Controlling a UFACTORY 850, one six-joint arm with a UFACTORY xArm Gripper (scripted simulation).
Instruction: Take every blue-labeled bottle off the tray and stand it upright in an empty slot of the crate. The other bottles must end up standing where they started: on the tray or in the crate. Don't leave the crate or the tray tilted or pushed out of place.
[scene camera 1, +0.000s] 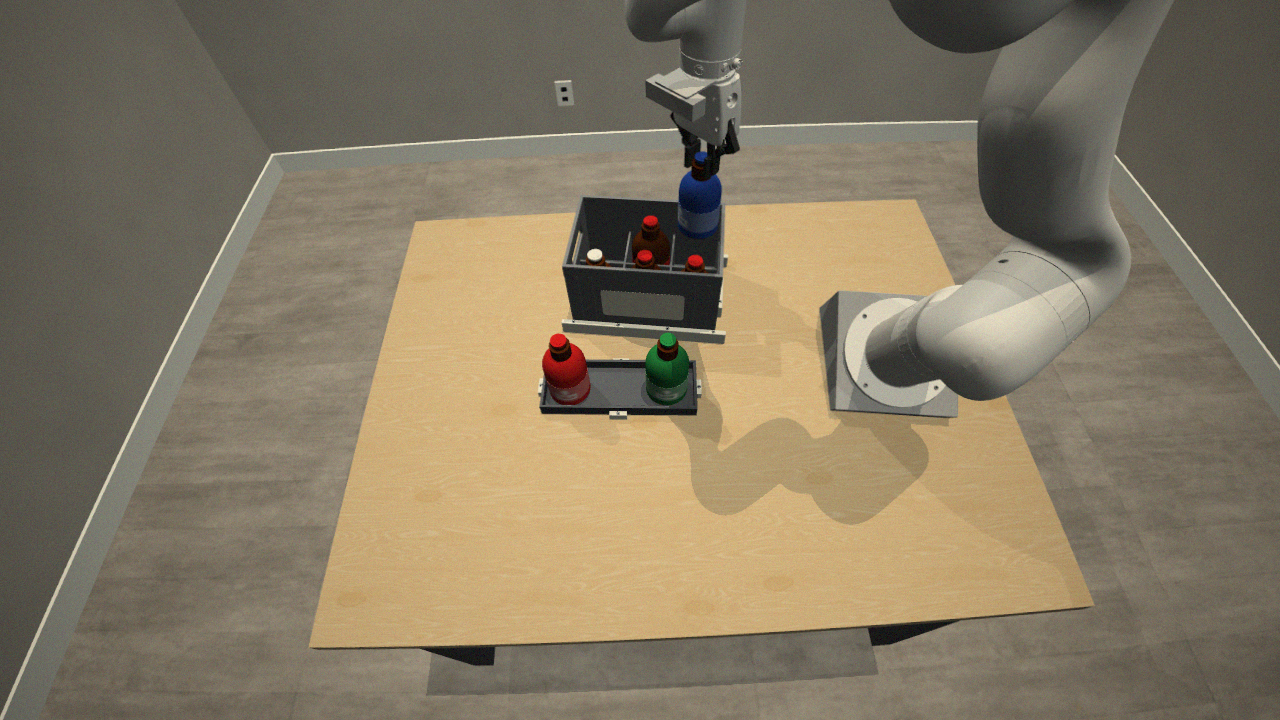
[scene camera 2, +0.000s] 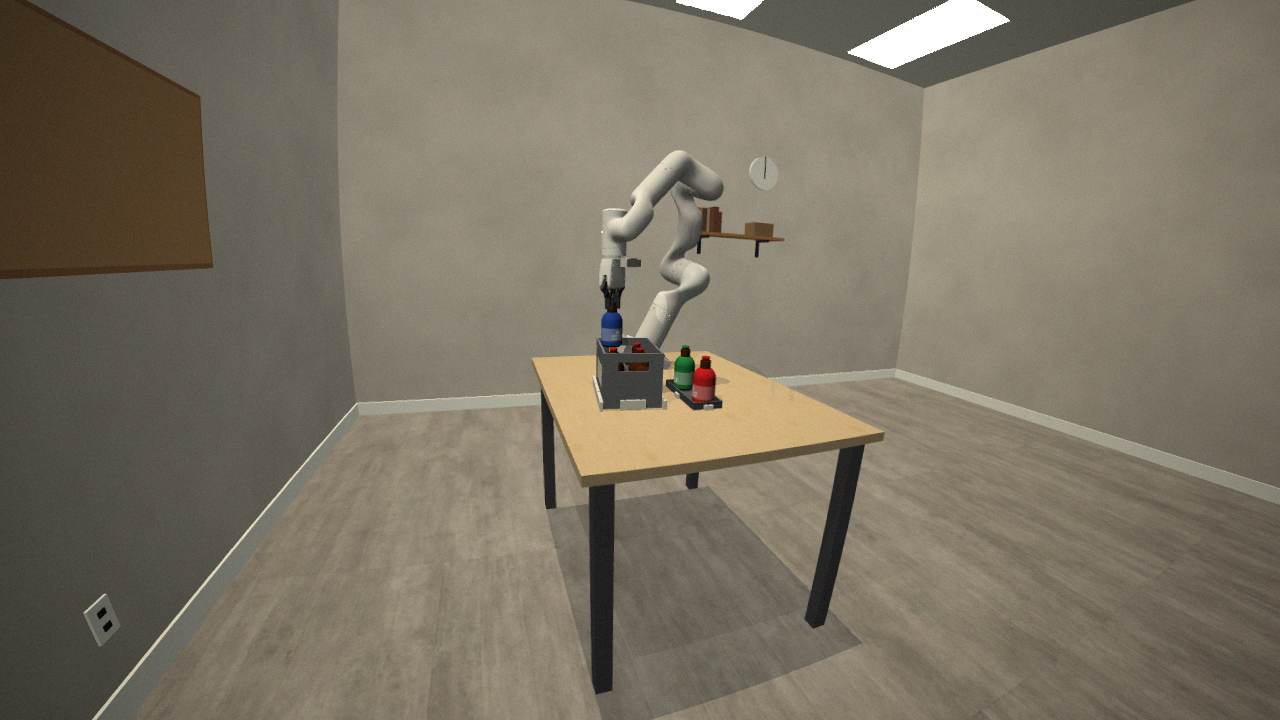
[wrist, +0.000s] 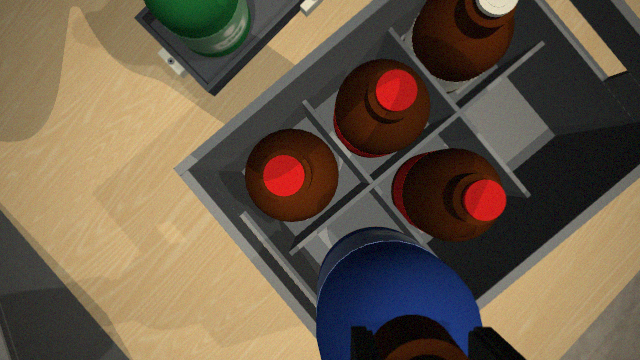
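Scene camera 1 gives me my gripper (scene camera 1: 701, 169) and a blue-labeled bottle (scene camera 1: 699, 201). I also find a red bottle (scene camera 1: 565, 369) there, with a green bottle (scene camera 1: 667, 363), a dark tray (scene camera 1: 616, 385) and a crate (scene camera 1: 670, 298). In scene camera 2 I see the blue-labeled bottle (scene camera 2: 611, 323) again, together with the red bottle (scene camera 2: 704, 379) and the green bottle (scene camera 2: 684, 367). The wrist view shows me the blue-labeled bottle (wrist: 378, 277), while the red bottle is out of frame in the wrist view.
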